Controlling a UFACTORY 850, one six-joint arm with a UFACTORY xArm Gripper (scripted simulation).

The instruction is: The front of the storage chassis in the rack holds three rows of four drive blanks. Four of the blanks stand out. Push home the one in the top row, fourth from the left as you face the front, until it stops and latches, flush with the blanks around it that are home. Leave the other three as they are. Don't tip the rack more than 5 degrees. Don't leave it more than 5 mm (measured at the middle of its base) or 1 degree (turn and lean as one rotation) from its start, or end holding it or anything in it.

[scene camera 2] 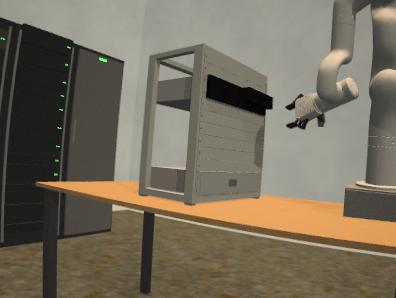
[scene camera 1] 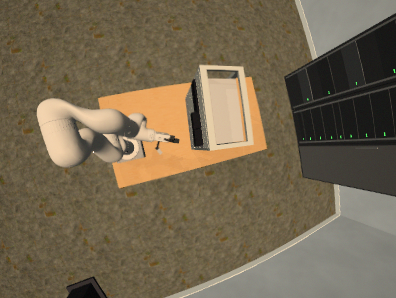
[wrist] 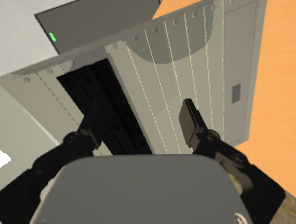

Path:
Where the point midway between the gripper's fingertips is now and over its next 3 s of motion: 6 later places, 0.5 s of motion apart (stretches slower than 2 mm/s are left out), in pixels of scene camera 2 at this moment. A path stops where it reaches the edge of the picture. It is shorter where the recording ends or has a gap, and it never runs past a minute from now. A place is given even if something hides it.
The gripper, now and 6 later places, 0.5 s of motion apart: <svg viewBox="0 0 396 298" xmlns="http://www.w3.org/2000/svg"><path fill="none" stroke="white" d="M287 117L285 109L284 102L284 99L284 98L280 96L272 95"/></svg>

